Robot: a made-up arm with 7 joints. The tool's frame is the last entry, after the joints. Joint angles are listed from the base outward.
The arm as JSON. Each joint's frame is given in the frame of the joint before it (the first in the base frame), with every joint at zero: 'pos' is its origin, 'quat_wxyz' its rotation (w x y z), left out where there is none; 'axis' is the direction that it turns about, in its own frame. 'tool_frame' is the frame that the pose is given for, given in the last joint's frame.
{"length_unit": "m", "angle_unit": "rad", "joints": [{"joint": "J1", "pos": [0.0, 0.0, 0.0], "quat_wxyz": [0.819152, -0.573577, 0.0, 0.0], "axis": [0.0, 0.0, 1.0]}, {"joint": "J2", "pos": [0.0, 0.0, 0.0], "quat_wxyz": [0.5, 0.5, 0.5, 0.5], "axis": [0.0, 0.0, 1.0]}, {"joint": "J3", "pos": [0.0, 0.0, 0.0], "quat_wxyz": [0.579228, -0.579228, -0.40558, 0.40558], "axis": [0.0, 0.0, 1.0]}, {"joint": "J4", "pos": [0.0, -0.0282, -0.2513], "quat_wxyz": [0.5, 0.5, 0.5, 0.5], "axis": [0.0, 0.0, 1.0]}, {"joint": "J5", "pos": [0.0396, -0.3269, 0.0], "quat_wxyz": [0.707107, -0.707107, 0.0, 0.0], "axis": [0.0, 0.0, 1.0]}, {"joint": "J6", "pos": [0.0, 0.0, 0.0], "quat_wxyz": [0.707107, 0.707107, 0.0, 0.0], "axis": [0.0, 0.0, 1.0]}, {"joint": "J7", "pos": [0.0, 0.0, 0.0], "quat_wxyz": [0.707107, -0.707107, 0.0, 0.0], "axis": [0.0, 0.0, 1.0]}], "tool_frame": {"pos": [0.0, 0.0, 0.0], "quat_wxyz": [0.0, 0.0, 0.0, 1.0]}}
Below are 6 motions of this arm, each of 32 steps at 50 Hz.
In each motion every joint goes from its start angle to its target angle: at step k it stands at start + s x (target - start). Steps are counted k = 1, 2, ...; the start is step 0. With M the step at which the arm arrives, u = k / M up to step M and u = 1 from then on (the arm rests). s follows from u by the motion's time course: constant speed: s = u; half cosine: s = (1 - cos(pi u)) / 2; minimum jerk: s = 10 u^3 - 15 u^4 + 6 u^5.
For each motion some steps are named. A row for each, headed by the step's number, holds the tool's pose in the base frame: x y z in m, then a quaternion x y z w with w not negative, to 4 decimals.
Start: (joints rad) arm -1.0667 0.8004 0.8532 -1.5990 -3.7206 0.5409 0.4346
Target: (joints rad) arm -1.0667 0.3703 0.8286 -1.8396 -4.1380 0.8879 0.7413
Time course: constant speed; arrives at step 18
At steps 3, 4, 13, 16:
3: 0.2453 0.2816 0.2452 -0.9136 -0.3880 -0.1080 0.0558
4: 0.2493 0.2771 0.2418 -0.9151 -0.3826 -0.1099 0.0647
13: 0.2777 0.2345 0.2129 -0.9247 -0.3312 -0.1199 0.1443
16: 0.2844 0.2198 0.2039 -0.9265 -0.3132 -0.1198 0.1706

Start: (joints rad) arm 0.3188 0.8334 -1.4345 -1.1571 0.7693 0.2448 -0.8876
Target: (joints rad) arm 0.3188 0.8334 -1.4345 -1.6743 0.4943 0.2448 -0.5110
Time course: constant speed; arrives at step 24
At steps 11, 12, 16, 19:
11: -0.1018 0.0258 -0.4770 -0.2308 -0.0292 -0.6431 0.7296
12: -0.0999 0.0196 -0.4743 -0.2356 -0.0374 -0.6402 0.7302
16: -0.0924 -0.0047 -0.4618 -0.2551 -0.0699 -0.6279 0.7320
19: -0.0866 -0.0222 -0.4510 -0.2699 -0.0942 -0.6177 0.7326

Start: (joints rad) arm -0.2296 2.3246 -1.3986 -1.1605 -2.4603 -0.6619 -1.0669
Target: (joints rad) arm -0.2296 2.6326 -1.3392 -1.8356 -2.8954 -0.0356 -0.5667
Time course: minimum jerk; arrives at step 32
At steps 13, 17, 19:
13: 0.0915 0.4777 0.0619 0.4743 -0.4495 0.4969 0.5710
17: 0.0988 0.4513 0.0515 0.3855 -0.4522 0.4857 0.6411
19: 0.1019 0.4372 0.0463 0.3402 -0.4460 0.4814 0.6735

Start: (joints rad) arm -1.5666 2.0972 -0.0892 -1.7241 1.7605 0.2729 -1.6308
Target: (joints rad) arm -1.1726 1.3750 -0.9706 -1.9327 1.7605 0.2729 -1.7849
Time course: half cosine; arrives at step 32
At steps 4, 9, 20, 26, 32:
4: 0.0145 0.1060 0.4156 -0.7058 0.6304 0.3222 0.0263
9: 0.1040 0.1020 0.3975 0.6616 -0.6343 -0.3990 0.0259
20: 0.3393 0.0420 0.2113 0.4344 -0.6079 -0.6441 0.1638
26: 0.3809 -0.0011 0.0932 0.3042 -0.5805 -0.7289 0.1979
32: 0.3850 -0.0187 0.0477 0.2518 -0.5685 -0.7556 0.2062

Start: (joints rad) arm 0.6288 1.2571 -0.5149 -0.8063 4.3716 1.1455 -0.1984
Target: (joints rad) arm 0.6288 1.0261 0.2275 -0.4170 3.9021 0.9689 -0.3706
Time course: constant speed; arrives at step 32
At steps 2, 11, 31, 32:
2: -0.0698 0.4654 -0.3048 -0.5432 -0.4110 0.7166 0.1499
11: -0.0767 0.4844 -0.2872 -0.5142 -0.4836 0.6902 0.1595
31: -0.1463 0.4964 -0.2606 -0.3843 -0.6296 0.6641 0.1219
32: -0.1512 0.4955 -0.2602 -0.3759 -0.6354 0.6641 0.1179

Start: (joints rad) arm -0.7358 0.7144 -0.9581 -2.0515 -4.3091 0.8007 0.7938
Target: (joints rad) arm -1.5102 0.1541 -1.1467 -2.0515 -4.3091 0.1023 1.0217
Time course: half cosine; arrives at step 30
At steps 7, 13, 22, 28, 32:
7: 0.2813 -0.2140 -0.0808 -0.5903 0.1678 -0.0892 0.7845
13: 0.2382 -0.2712 -0.0342 -0.6402 0.1585 -0.1410 0.7383
22: 0.1296 -0.3384 0.0107 -0.6864 0.1894 -0.2269 0.6645
28: 0.0848 -0.3522 0.0139 -0.6909 0.2112 -0.2554 0.6425
32: 0.0815 -0.3530 0.0138 -0.6910 0.2129 -0.2573 0.6411

